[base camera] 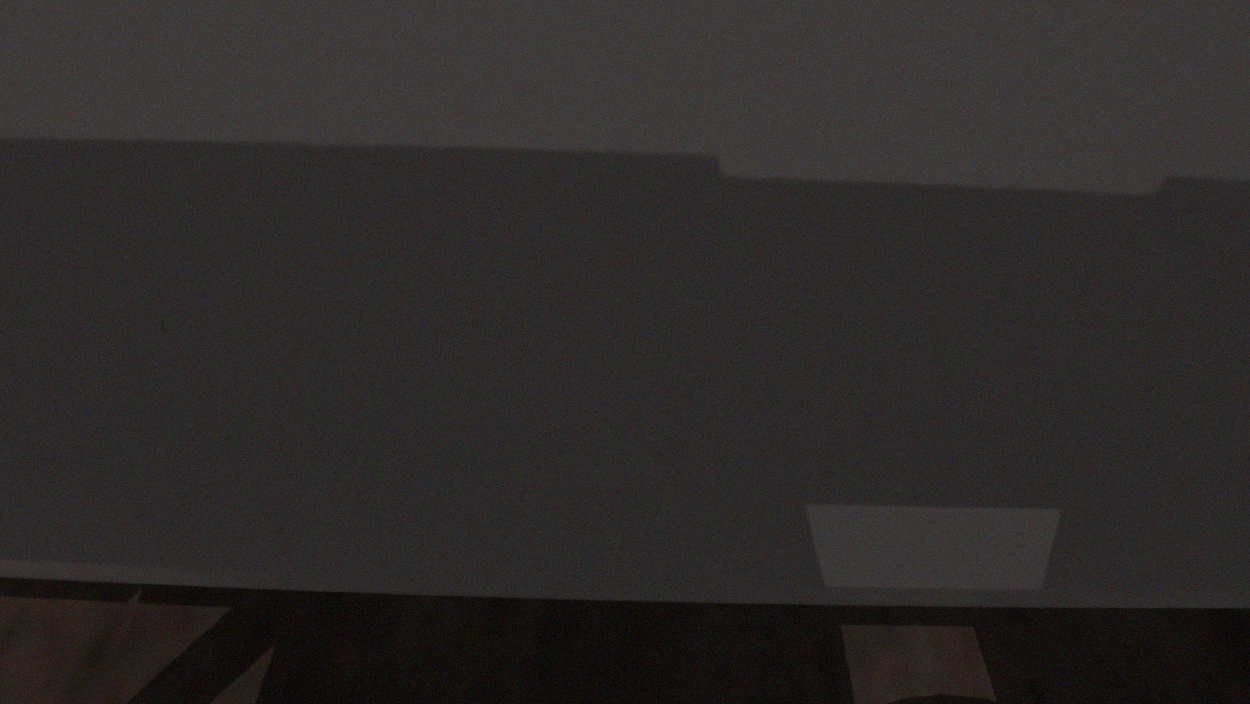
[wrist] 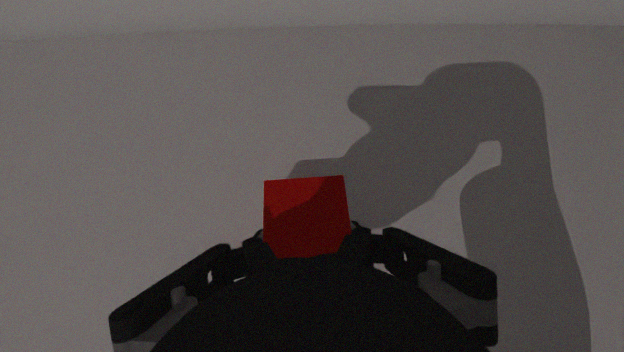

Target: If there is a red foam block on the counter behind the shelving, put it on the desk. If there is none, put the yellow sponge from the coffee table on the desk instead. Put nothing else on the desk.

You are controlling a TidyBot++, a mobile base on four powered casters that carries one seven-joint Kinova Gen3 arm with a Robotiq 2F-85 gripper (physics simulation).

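Frame: origin at the arm's base, x back, y right, z up, level; metres.
Seen in the pictures: gripper, between the fingertips: (wrist: 307, 230).
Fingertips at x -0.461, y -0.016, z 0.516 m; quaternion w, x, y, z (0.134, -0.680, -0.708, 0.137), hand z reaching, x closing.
Observation:
A point is followed by its place in that frame.
A red foam block (wrist: 306, 207) {x -0.474, y -0.016, z 0.559 m} is at the centre of the wrist view, on or just above a pale grey surface (wrist: 150, 125) {x -0.587, y -0.194, z 0.514 m}; the view does not show whether it touches that surface. My gripper (wrist: 307, 230) {x -0.461, y -0.016, z 0.516 m} is shut on the red block, with one dark fingertip against each side. The block's near lower part is hidden by the gripper. The desk, the coffee table and the yellow sponge are not recognisable in either view.
The shadow of the arm and gripper falls on the pale surface right of the block. In the base camera view, a broad grey upright face (base camera: 524, 349) {x -0.183, y -0.025, z -0.147 m} stands close in front, with dark wooden floor (base camera: 568, 655) {x -0.213, y -0.026, z -0.397 m} along its foot.

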